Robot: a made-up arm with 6 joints. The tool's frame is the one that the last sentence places. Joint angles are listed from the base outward.
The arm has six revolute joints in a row. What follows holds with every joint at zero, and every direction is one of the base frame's. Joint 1 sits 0.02 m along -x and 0.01 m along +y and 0.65 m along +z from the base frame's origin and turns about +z. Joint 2 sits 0.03 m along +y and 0.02 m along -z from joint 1 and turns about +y. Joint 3 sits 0.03 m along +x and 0.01 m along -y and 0.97 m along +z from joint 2 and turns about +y. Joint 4 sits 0.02 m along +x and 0.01 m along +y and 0.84 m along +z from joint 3 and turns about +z. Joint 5 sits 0.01 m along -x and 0.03 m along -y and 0.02 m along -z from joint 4 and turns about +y. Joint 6 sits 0.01 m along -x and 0.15 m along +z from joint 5 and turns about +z. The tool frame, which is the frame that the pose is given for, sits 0.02 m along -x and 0.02 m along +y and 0.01 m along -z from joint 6; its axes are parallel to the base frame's.
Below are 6 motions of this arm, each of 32 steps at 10 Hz.
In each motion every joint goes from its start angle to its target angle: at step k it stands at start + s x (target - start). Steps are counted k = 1, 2, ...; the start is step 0. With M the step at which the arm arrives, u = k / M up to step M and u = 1 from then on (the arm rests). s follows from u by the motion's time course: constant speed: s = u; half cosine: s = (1 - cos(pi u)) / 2; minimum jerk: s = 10 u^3 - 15 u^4 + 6 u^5.
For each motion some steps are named. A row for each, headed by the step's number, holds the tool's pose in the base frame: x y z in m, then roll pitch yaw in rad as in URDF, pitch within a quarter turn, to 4 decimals.
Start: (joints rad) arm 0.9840 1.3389 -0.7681 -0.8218 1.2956 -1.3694
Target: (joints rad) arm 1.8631 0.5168 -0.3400 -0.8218 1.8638 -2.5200
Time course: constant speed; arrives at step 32
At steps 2, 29, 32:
2: 0.7826 1.2386 1.5427 -1.7170 -0.2622 -1.2955
29: -0.1096 0.8177 2.1518 -2.2167 -0.9038 -0.1289
32: -0.1485 0.7168 2.1957 -2.3258 -0.9494 0.0749

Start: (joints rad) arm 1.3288 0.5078 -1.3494 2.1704 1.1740 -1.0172
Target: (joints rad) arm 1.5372 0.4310 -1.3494 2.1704 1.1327 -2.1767
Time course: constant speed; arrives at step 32
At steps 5, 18, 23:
5: -0.1894 -0.1579 2.0101 -1.7109 -0.3035 2.1014
18: -0.1861 -0.2047 2.0021 -1.7716 -0.7898 2.2950
23: -0.1833 -0.2229 2.0004 -1.8286 -0.9742 2.4017

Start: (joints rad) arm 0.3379 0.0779 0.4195 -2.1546 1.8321 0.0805
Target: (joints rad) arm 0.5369 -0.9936 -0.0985 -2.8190 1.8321 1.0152
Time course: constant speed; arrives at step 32
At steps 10, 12, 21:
10: -0.2816 -0.1563 2.3944 2.2040 1.1199 0.1924
12: -0.4174 -0.2138 2.3651 2.1957 0.9767 0.1389
21: -0.9606 -0.4855 2.0787 2.3441 0.3825 -0.0268

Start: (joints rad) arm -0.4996 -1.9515 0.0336 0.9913 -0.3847 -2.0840
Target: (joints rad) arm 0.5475 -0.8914 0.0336 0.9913 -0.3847 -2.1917
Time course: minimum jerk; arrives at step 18
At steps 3, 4, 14, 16, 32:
3: -1.6748 0.8112 0.0534 2.1602 -0.5356 -1.9965
4: -1.7289 0.7490 0.1338 2.1085 -0.5296 -1.9254
14: -1.3909 -0.7070 1.7790 1.1715 -0.1905 -0.6769
16: -1.2679 -0.7562 1.8828 1.1085 -0.1554 -0.6010
32: -1.2454 -0.7632 1.9006 1.0974 -0.1492 -0.5878

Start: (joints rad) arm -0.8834 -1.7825 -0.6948 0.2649 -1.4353 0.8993
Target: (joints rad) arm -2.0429 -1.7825 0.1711 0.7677 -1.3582 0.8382
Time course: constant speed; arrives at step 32
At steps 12, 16, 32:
12: -0.4771 1.5135 -0.0743 3.0362 0.5818 0.7439
16: -0.2688 1.6202 0.0001 -3.0904 0.5692 0.6552
32: 0.6926 1.6260 0.3530 -2.4857 0.4567 0.3160

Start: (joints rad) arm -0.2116 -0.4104 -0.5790 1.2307 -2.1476 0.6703
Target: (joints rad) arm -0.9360 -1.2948 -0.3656 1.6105 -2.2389 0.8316
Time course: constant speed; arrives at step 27
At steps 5, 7, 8, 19, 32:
5: -1.1101 0.3195 1.7909 -2.0728 0.3896 3.0590
7: -1.1534 0.4042 1.7276 -2.0359 0.4434 3.0329
8: -1.1715 0.4481 1.6945 -2.0163 0.4698 3.0208
19: -1.2041 0.9566 1.2721 -1.7372 0.7324 2.9427
32: -1.0391 1.2844 0.9151 -1.4358 0.8730 2.9736

